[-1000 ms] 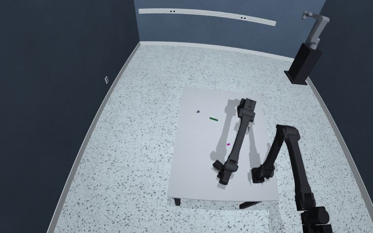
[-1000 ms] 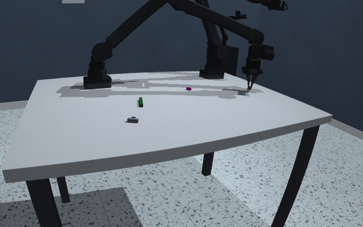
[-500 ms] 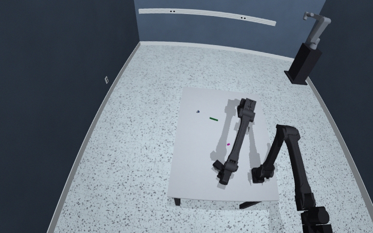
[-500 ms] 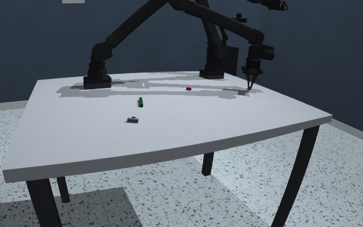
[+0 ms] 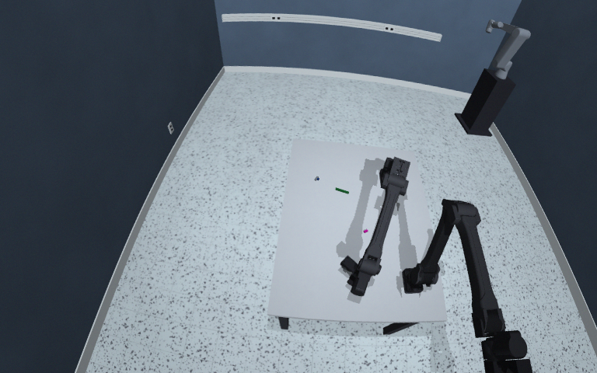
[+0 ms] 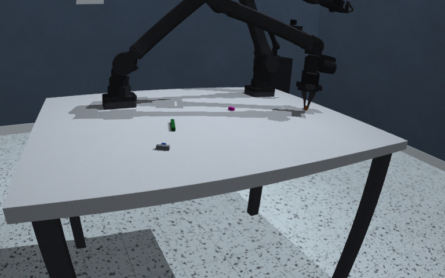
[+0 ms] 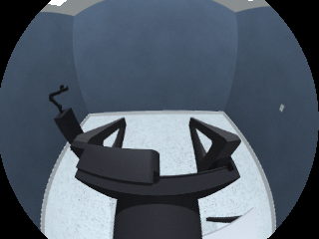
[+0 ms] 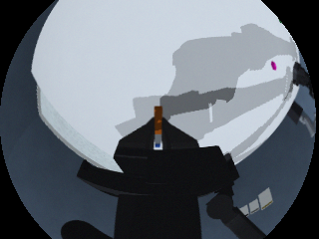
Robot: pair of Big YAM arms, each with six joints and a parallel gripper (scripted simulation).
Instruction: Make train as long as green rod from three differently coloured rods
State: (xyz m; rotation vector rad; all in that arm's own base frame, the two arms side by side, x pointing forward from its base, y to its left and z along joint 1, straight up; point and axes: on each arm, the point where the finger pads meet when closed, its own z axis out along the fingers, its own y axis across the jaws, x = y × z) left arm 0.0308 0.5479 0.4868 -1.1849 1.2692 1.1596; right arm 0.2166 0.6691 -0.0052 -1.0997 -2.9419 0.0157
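Now: the orange rod right at my right hand. Round my right hand: magenta rod (29 cm to the right, 9 cm behind, 1 cm below); then green rod (56 cm to the right, 1 cm below).
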